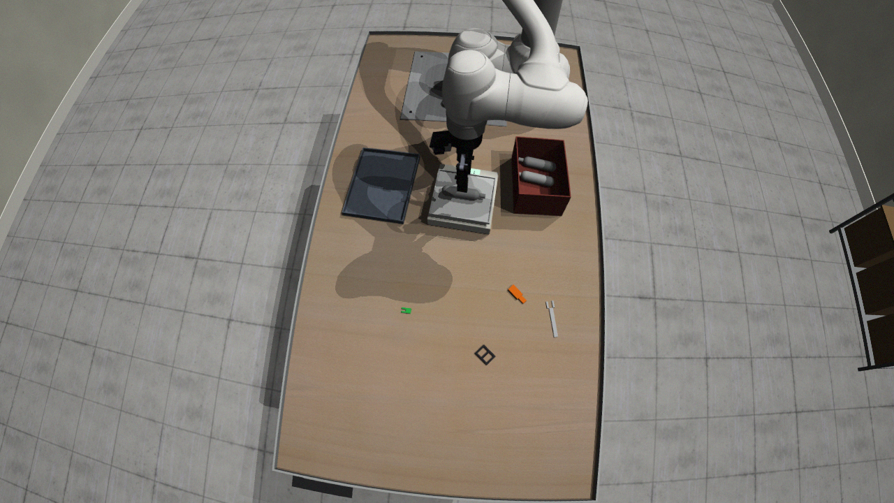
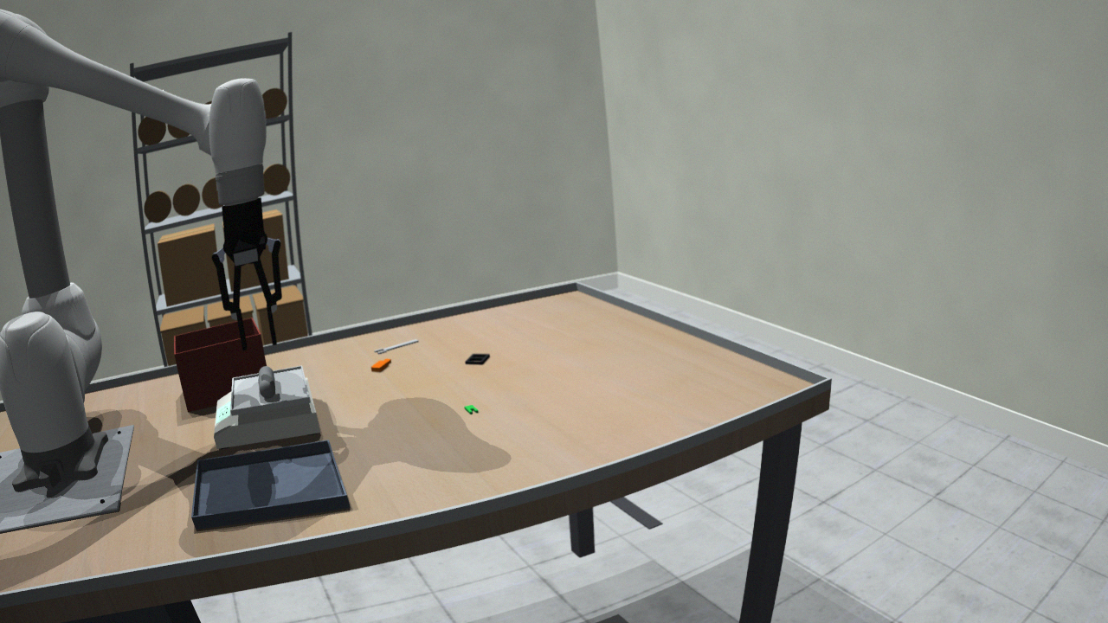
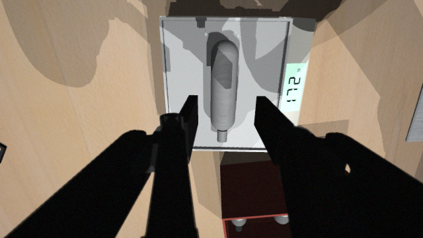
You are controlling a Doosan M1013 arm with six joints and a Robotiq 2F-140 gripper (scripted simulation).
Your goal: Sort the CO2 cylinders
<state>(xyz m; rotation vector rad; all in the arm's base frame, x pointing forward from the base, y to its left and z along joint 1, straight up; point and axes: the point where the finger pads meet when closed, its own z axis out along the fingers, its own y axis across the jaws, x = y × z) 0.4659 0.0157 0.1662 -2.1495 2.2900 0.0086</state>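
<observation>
Now: the dark tray 250 mm to the right of my hand, 160 mm below it and 50 mm behind it. From my hand the other things lie so: red scrap bin 220 mm to the left, 140 mm below, 100 mm behind; white scale 140 mm below, 10 mm behind; orange piece 260 mm ahead, 180 mm to the left, 170 mm below.
</observation>
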